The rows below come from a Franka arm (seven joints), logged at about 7 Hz.
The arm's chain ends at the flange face. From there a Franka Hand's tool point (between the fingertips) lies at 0.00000 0.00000 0.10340 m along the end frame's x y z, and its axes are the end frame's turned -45 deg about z.
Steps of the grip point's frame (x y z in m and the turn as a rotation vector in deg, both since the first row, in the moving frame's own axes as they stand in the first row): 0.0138 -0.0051 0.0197 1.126 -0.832 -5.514; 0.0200 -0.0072 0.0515 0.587 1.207 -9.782; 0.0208 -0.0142 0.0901 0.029 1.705 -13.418; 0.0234 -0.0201 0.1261 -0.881 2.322 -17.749; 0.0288 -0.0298 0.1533 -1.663 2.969 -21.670; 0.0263 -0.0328 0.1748 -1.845 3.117 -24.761
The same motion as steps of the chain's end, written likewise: 0.0087 -0.0131 0.0197 0.208 -1.385 -5.514; 0.0085 -0.0169 0.0515 1.269 0.438 -9.782; 0.0028 -0.0223 0.0901 1.226 1.185 -13.418; -0.0014 -0.0283 0.1262 1.019 2.265 -17.749; -0.0062 -0.0387 0.1535 0.923 3.275 -21.670; -0.0104 -0.0389 0.1750 0.899 3.509 -24.761
